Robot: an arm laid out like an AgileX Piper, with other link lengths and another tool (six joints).
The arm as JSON. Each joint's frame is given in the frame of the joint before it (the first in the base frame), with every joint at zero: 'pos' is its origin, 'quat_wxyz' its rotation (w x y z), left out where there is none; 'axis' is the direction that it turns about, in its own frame. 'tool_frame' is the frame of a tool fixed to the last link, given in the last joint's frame.
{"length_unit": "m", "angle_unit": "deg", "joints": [
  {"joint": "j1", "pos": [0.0, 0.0, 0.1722], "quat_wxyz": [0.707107, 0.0, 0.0, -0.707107], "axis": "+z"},
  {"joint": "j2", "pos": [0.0, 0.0, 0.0], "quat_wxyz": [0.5, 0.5, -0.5, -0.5], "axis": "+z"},
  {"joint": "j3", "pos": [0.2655, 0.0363, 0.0], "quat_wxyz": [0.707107, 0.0, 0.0, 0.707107], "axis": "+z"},
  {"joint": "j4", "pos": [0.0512, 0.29, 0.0], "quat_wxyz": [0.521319, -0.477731, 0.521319, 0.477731], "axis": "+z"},
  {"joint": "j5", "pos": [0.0, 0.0, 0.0], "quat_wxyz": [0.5, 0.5, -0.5, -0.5], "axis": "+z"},
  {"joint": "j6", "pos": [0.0, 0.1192, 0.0], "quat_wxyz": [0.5, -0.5, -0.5, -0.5], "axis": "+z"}
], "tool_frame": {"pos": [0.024, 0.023, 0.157], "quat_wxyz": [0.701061, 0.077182, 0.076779, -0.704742]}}
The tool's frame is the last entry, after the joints.
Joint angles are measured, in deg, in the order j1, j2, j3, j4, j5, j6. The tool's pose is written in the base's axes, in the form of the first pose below.
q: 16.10, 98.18, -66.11, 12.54, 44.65, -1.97
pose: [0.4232, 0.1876, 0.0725, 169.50, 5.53, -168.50]
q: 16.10, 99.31, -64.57, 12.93, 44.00, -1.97
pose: [0.4146, 0.1858, 0.0549, 169.40, 3.48, -168.82]
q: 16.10, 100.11, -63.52, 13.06, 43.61, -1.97
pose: [0.4080, 0.1839, 0.0427, 169.46, 2.01, -168.96]
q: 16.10, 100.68, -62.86, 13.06, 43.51, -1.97
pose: [0.4029, 0.1823, 0.0343, 169.57, 0.88, -168.98]
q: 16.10, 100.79, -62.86, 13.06, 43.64, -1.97
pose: [0.4020, 0.1822, 0.0333, 169.58, 0.64, -168.96]
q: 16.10, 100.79, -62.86, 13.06, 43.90, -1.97
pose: [0.4008, 0.1821, 0.0330, 169.57, 0.39, -168.91]
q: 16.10, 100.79, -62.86, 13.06, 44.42, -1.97
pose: [0.3984, 0.1819, 0.0322, 169.55, -0.12, -168.81]
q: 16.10, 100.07, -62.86, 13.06, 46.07, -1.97
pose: [0.3924, 0.1816, 0.0355, 169.42, -1.02, -168.49]
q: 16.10, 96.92, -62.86, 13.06, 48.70, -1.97
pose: [0.3869, 0.1822, 0.0554, 169.07, -0.46, -167.98]
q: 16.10, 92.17, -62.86, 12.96, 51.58, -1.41
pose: [0.3821, 0.1825, 0.0861, 168.61, 1.36, -167.89]
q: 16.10, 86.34, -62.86, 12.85, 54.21, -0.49
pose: [0.3772, 0.1822, 0.1241, 168.02, 4.43, -168.20]
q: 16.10, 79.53, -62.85, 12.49, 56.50, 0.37
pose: [0.3707, 0.1802, 0.1680, 167.60, 8.82, -168.47]
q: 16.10, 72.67, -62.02, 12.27, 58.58, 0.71
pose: [0.3571, 0.1766, 0.2047, 167.30, 12.75, -168.35]
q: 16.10, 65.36, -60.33, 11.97, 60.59, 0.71
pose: [0.3373, 0.1710, 0.2349, 167.30, 16.41, -167.91]
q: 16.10, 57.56, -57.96, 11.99, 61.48, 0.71
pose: [0.3168, 0.1657, 0.2627, 166.96, 20.96, -167.84]
